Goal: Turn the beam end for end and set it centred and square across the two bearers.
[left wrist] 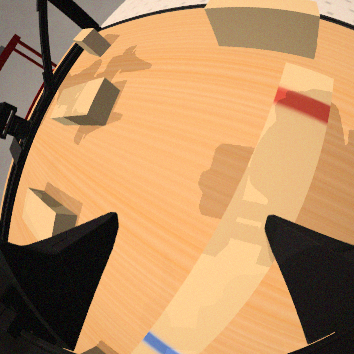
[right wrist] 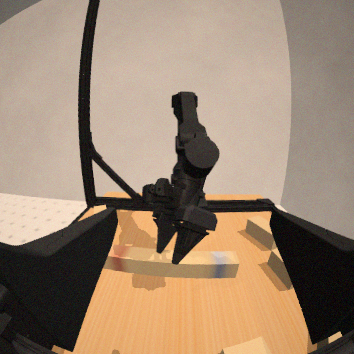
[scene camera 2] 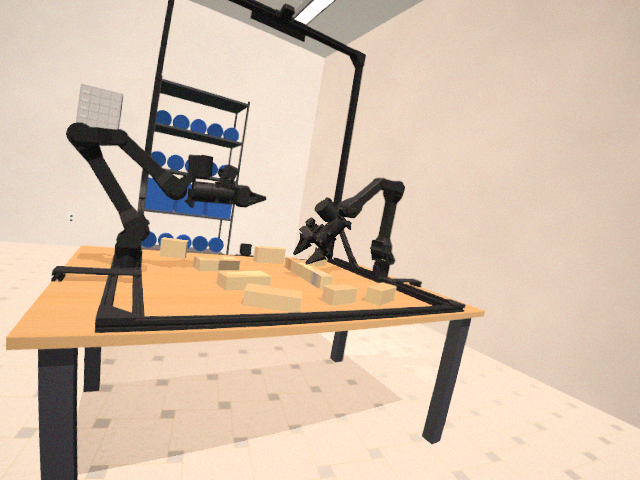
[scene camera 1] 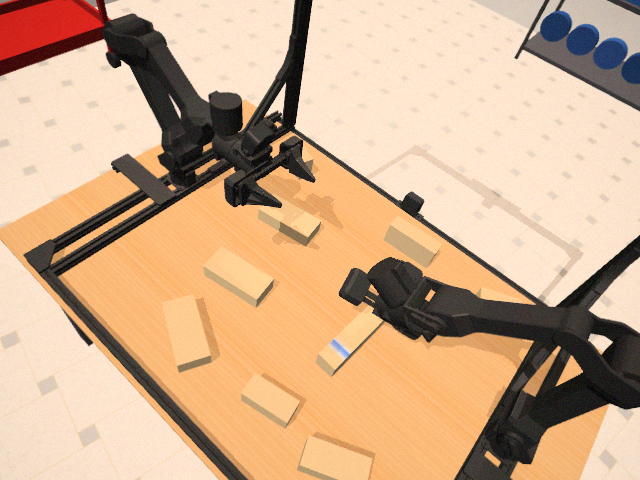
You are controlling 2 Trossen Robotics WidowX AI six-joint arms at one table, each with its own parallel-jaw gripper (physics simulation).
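Frame: origin at the left arm's base, x ahead, y left, z up, level; centimetres.
Seen in the pictures: left gripper, between the fingertips: [left wrist: 194,222] [right wrist: 165,257] [scene camera 2: 299,259] [scene camera 1: 366,298]; right gripper, between the fingertips: [right wrist: 196,217] [scene camera 2: 261,197] [scene camera 1: 298,193]; left arm's base, origin of its link: [scene camera 2: 379,276] [scene camera 1: 502,443]; right arm's base, origin of its link: [left wrist: 26,130] [scene camera 2: 126,266] [scene camera 1: 182,178].
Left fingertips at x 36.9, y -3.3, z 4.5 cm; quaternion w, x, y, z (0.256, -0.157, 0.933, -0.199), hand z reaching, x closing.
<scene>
Pixels of each thing's top centre, then the offset from my left fingertips to it.
- beam, centre of its top: [left wrist: 242,248] [scene camera 1: 374,314] [right wrist: 168,255] [scene camera 2: 306,265] dy +0.4, dx -3.1, dz -2.1 cm
- partly shaded block, centre of its top: [left wrist: 71,99] [scene camera 1: 290,214] [scene camera 2: 217,258] dy -6.7, dx +27.5, dz -2.7 cm
The beam [scene camera 1: 355,335] [scene camera 2: 309,273] [left wrist: 215,285] [right wrist: 197,270] is long and pale, lying on the table. Its blue band faces the lower left in scene camera 1; its red band shows at upper right in the left wrist view. My left gripper [scene camera 2: 301,257] [left wrist: 194,222] [right wrist: 165,257] is open and empty, low over the beam's middle; its fingers are hidden in scene camera 1. My right gripper [scene camera 1: 297,193] [scene camera 2: 264,198] is open and empty, high over the table's far left part. Several plain pale blocks lie around; I cannot tell which two are the bearers.
Pale blocks [scene camera 1: 237,275] [scene camera 1: 187,332] [scene camera 1: 270,399] [scene camera 1: 336,458] lie left of and below the beam. Another block [scene camera 1: 412,240] [scene camera 2: 269,254] lies beyond it near the far frame rail. A partly shaded block [scene camera 1: 300,225] lies below the right gripper. Black rails edge the table.
</scene>
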